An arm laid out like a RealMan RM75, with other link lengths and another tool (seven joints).
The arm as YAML. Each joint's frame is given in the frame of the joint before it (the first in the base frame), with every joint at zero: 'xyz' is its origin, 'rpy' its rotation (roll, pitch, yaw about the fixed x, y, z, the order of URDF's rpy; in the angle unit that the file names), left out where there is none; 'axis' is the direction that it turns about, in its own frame. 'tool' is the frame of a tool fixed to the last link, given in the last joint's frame.
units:
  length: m
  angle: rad
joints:
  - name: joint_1
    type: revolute
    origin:
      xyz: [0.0, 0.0, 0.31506]
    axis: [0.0, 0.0, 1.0]
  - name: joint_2
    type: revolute
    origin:
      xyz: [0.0, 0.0, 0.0]
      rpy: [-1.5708, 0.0, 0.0]
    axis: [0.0, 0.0, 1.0]
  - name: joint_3
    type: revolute
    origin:
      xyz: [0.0, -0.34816, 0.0]
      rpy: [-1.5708, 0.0, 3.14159]
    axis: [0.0, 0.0, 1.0]
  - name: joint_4
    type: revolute
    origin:
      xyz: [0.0, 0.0, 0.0]
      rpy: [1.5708, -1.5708, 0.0]
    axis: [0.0, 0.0, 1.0]
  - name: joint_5
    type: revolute
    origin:
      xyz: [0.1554, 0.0, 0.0]
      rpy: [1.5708, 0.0, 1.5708]
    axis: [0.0, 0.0, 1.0]
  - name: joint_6
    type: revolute
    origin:
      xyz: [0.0, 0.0, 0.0]
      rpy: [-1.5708, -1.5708, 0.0]
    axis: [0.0, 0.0, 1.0]
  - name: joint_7
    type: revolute
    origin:
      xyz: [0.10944, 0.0, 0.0]
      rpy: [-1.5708, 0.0, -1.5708]
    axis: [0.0, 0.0, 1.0]
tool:
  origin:
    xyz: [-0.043, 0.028, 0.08]
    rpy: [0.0, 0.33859, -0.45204]
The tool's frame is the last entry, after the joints.
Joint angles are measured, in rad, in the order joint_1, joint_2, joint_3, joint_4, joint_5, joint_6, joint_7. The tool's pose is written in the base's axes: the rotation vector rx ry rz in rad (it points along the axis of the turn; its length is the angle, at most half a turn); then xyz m. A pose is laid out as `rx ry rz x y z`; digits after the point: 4 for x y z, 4 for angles.
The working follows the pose.
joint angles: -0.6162 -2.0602 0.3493 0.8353 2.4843 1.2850 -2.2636
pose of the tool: -2.2604 1.7650 0.3256 -0.3805 0.4462 0.0815
Where each joint sits with the arm in this pose, in the base's axes (m; each line is computed from the numbers above, not from the rounded line before):
joint_1: 0.0000 0.0000 0.3151
joint_2: 0.0000 0.0000 0.3151
joint_3: -0.2508 0.1776 0.1514
joint_4: -0.2508 0.1776 0.1514
joint_5: -0.3446 0.2924 0.1979
joint_6: -0.3446 0.2924 0.1979
joint_7: -0.3553 0.3600 0.1126
the tool: -0.3805 0.4462 0.0815

